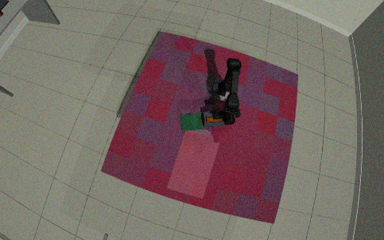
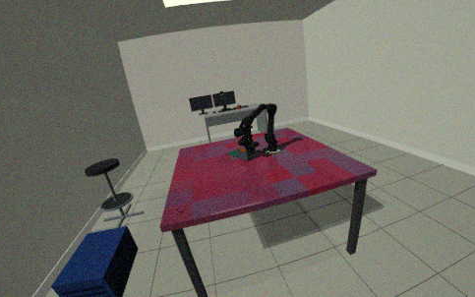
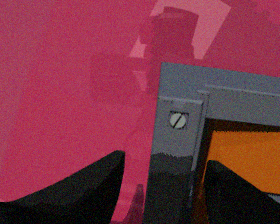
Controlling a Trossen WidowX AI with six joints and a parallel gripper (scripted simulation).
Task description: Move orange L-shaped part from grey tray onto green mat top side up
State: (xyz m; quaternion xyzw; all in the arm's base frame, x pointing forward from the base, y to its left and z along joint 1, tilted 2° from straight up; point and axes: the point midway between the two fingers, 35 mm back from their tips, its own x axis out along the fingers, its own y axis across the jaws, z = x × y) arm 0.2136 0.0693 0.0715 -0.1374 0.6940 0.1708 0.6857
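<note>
Right now the orange part is 20 mm ahead of my gripper tip, 60 mm to the right of it and 10 mm below it. The rest, counted from my gripper tip: grey tray: 20 mm ahead, 60 mm to the right, 70 mm below; then green mat: 90 mm ahead, 210 mm to the right, 70 mm below.
</note>
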